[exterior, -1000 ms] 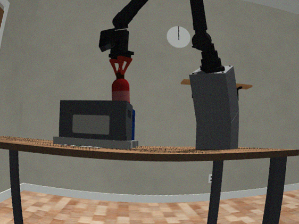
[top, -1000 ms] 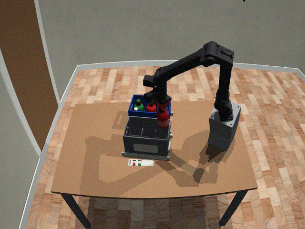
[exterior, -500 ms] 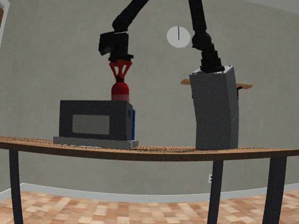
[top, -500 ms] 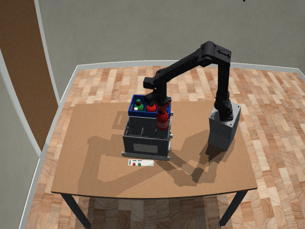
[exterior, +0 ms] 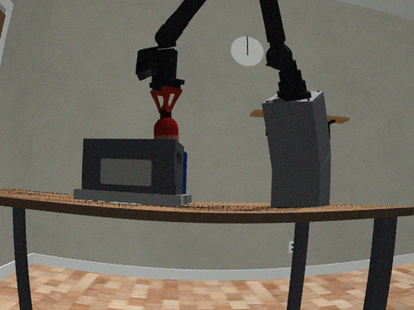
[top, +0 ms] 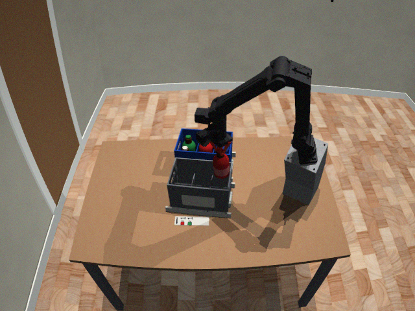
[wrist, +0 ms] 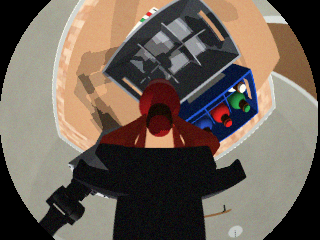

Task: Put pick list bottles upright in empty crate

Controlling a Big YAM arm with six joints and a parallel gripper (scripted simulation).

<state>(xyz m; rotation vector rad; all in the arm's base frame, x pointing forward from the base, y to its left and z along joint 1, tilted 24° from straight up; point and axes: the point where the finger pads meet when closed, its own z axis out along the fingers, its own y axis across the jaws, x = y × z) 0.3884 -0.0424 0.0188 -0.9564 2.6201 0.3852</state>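
My gripper is now 1 cm past the red-labelled bottle and 6 cm above it. From my hand the other things lie so: pick list: 12 cm ahead, 18 cm to the left, 28 cm below; blue-labelled bottle: 24 cm to the right, 19 cm below; grey crate: 8 cm ahead, 3 cm to the left, 19 cm below.
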